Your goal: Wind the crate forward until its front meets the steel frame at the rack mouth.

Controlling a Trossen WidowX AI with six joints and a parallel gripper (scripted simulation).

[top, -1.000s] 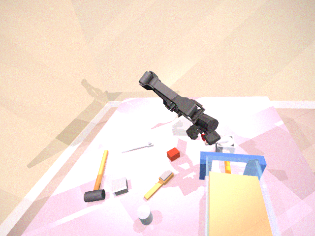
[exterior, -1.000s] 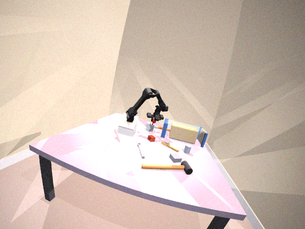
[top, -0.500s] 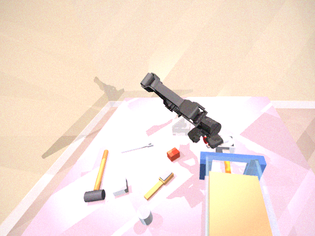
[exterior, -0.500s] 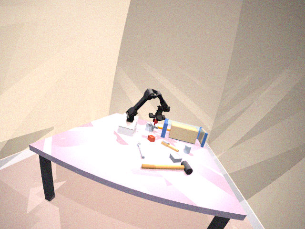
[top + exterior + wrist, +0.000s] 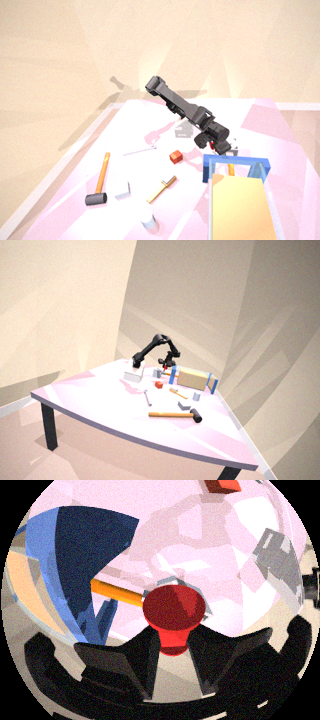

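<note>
Now: gripper tip 30 mm above the crank handle, 20 mm past it and 10 mm to the right of it. Also, from my gripper tip: grey winch (100 mm below, 80 mm behind, 50 mm to the left); frame (100 mm ahead, 50 mm to the left, 30 mm below); red knob (10 mm to the right, 10 mm ahead).
</note>
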